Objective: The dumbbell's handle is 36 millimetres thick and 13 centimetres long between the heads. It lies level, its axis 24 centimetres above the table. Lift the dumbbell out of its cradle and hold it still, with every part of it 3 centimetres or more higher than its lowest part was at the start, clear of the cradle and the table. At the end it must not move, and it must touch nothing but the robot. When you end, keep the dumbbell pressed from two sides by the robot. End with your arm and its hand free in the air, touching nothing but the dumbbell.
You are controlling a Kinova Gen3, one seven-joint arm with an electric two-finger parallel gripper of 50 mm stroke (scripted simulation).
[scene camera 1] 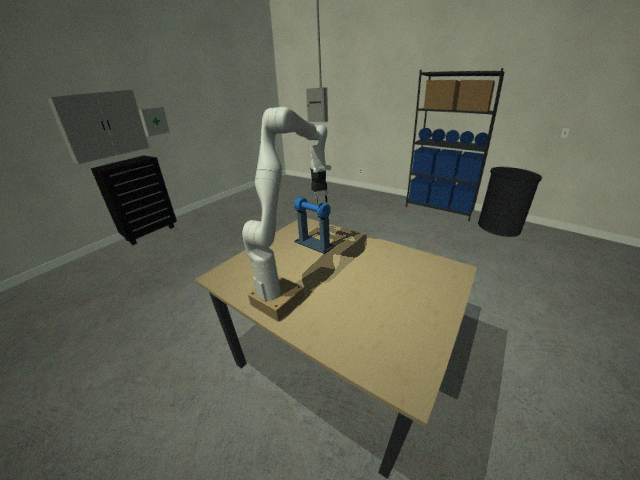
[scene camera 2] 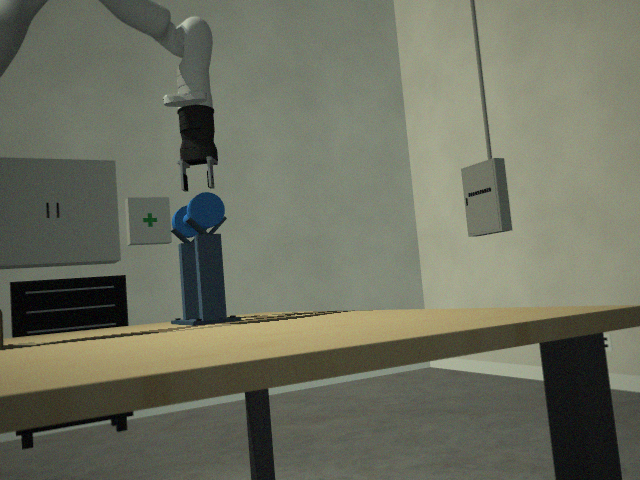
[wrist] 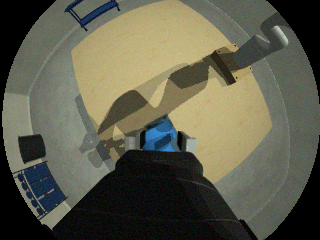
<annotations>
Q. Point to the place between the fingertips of my gripper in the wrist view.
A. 161, 137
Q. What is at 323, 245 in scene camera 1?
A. A cradle.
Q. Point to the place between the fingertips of my gripper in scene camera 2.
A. At 198, 189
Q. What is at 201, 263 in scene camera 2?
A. A cradle.
</annotations>
